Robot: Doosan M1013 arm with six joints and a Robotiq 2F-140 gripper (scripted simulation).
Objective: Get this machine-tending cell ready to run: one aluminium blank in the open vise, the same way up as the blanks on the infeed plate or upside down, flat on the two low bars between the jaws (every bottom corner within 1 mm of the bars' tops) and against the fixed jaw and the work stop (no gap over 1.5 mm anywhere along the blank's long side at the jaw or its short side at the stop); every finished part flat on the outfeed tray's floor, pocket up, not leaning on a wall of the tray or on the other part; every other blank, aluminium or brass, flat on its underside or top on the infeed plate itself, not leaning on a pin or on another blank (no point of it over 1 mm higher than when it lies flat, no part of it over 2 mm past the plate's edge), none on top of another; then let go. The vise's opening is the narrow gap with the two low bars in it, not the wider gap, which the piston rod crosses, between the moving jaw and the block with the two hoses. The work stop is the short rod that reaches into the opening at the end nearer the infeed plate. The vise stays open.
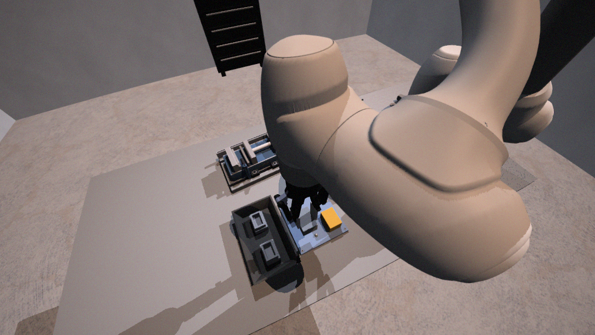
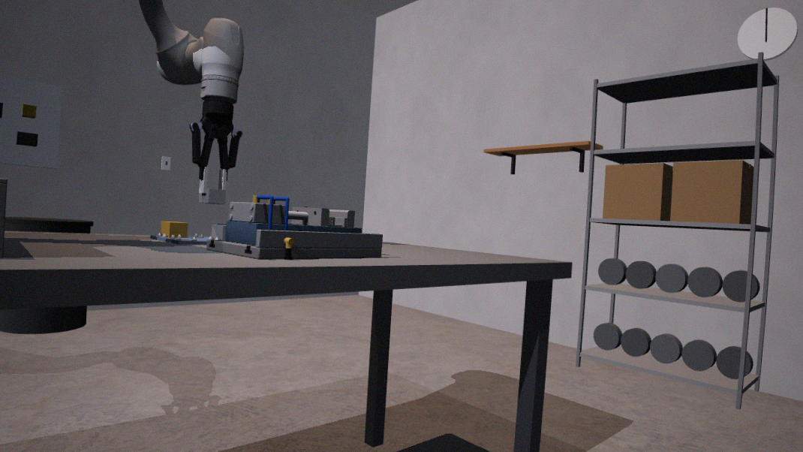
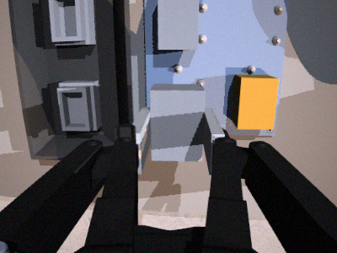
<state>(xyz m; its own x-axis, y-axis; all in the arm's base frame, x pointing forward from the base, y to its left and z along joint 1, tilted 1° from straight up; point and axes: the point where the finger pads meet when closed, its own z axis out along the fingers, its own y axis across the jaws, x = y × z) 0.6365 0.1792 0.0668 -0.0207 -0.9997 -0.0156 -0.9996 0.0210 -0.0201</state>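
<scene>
Now: hand 9 cm short of the work stop, 31 cm to the left of it and 6 cm above it. Also, from my hand: infeed plate 5 cm behind, 4 cm to the right, 15 cm below; then piston rod 36 cm to the right, 7 cm below; then brass blank 9 cm behind, 13 cm below.
</scene>
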